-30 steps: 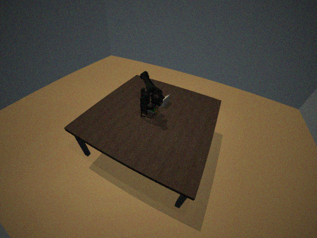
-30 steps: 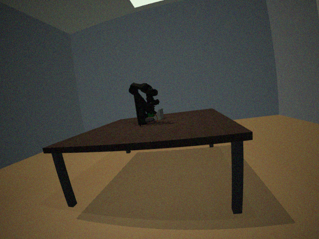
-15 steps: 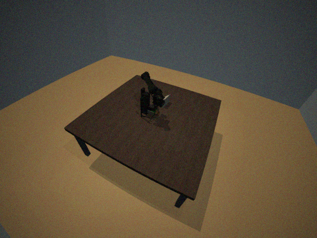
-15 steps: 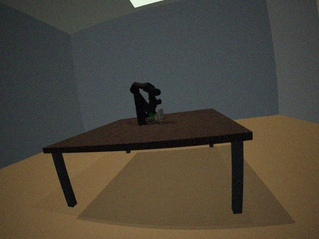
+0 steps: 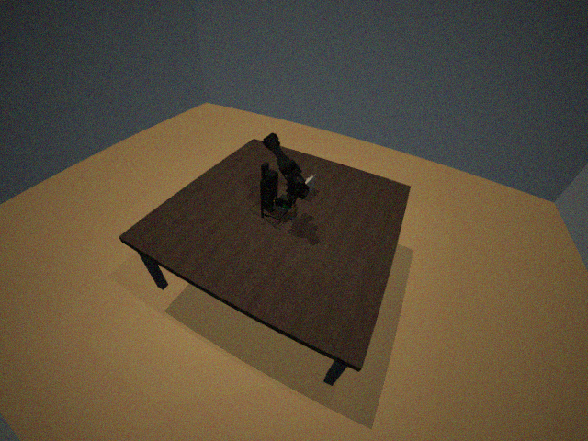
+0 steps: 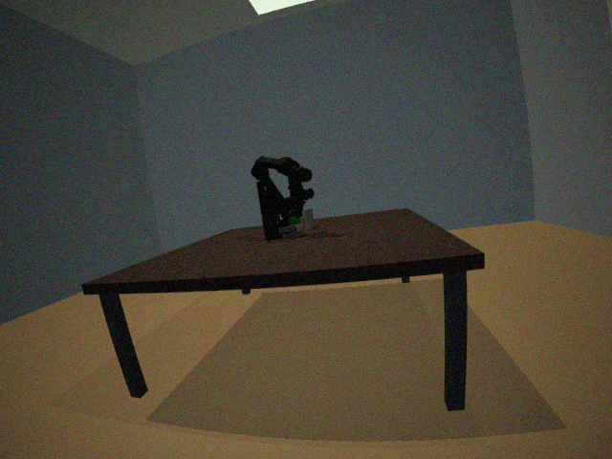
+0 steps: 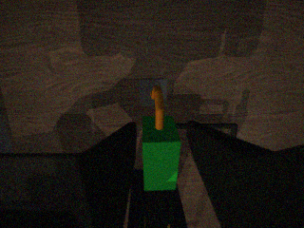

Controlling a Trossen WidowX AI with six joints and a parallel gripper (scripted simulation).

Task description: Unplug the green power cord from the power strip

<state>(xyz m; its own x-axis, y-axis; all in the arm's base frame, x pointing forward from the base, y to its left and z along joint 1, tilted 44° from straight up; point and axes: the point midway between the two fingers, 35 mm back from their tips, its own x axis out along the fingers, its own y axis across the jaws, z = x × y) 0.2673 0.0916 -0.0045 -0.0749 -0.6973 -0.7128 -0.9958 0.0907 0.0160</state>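
Now: the green plug 40 mm to the right of my gripper tip.
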